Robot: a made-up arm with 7 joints. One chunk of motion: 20 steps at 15 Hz.
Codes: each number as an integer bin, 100 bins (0 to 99) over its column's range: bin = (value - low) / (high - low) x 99, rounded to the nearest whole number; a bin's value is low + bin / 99 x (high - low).
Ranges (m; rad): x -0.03..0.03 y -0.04..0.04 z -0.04..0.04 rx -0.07..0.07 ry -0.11..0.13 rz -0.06..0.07
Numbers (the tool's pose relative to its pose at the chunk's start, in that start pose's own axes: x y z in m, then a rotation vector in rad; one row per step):
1: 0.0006 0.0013 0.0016 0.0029 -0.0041 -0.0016
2: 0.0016 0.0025 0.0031 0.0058 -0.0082 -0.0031
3: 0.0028 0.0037 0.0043 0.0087 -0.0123 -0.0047
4: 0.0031 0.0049 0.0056 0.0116 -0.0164 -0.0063
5: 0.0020 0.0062 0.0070 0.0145 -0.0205 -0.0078
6: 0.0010 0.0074 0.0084 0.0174 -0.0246 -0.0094
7: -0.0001 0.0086 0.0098 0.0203 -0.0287 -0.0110
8: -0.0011 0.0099 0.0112 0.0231 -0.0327 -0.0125
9: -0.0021 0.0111 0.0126 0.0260 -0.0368 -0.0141
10: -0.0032 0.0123 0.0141 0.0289 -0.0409 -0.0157
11: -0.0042 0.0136 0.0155 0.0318 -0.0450 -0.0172
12: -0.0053 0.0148 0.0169 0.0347 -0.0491 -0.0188
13: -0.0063 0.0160 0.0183 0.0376 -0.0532 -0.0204
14: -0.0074 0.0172 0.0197 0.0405 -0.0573 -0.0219
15: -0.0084 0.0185 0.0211 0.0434 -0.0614 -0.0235
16: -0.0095 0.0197 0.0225 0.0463 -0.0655 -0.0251
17: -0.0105 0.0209 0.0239 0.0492 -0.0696 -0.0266
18: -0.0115 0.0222 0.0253 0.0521 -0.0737 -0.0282
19: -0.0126 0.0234 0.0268 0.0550 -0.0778 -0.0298
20: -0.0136 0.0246 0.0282 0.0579 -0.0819 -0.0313
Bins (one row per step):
1: 50 51 51 52 44 44
2: 52 53 53 54 42 43
3: 54 54 55 56 40 42
4: 55 56 56 58 39 41
5: 53 57 58 60 37 40
6: 51 59 60 62 35 39
7: 49 60 62 64 34 37
8: 48 62 63 66 32 36
9: 46 63 65 68 30 35
10: 44 65 67 70 29 34
11: 43 66 69 72 27 33
12: 41 68 70 74 25 31
13: 39 69 72 76 23 30
14: 37 71 74 78 22 29
15: 36 72 76 80 20 28
16: 34 74 77 82 18 27
17: 32 75 79 84 17 25
18: 31 77 81 86 15 24
19: 29 78 83 88 13 23
20: 27 80 84 90 12 22

